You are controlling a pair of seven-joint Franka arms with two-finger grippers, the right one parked.
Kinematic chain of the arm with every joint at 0, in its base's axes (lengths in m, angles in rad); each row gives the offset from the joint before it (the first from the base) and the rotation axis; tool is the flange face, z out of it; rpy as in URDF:
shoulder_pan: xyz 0 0 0.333 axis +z
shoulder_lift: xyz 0 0 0 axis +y
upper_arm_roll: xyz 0 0 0.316 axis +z
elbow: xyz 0.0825 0 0 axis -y
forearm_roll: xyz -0.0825 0 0.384 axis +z
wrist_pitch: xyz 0 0 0 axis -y
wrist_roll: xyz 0.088 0 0 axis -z
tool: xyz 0 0 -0.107 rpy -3.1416 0 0
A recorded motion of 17 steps. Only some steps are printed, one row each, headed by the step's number.
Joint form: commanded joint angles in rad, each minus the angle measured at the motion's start. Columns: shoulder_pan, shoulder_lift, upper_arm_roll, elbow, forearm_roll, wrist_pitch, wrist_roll.
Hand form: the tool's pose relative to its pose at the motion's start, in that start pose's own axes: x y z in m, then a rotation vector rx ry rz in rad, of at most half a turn. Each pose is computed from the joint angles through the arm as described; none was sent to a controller.
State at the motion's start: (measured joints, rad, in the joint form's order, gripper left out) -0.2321 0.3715 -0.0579 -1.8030 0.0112 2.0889 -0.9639
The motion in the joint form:
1: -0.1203 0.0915 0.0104 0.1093 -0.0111 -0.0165 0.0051
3: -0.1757 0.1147 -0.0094 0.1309 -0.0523 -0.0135 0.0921
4: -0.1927 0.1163 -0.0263 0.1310 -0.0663 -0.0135 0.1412
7: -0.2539 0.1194 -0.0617 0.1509 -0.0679 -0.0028 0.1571
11: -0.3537 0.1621 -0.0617 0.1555 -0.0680 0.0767 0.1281
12: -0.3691 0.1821 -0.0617 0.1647 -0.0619 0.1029 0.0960
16: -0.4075 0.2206 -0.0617 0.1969 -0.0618 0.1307 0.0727
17: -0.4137 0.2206 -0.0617 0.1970 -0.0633 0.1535 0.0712
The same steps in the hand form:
1: -0.0457 0.0606 0.0110 0.0001 -0.0009 0.1081
3: -0.0878 0.0886 0.0168 -0.0216 -0.0349 0.2481
4: -0.1080 0.0975 0.0180 -0.0299 -0.0507 0.3227
7: -0.1641 0.1239 0.0108 -0.0561 -0.0482 0.4309
11: -0.2248 0.1507 0.0327 -0.0848 -0.0304 0.4957
12: -0.2330 0.1575 0.0399 -0.0955 -0.0216 0.4801
16: -0.2556 0.1721 0.0498 -0.1136 -0.0169 0.4917
17: -0.2594 0.1750 0.0478 -0.1346 -0.0085 0.4947

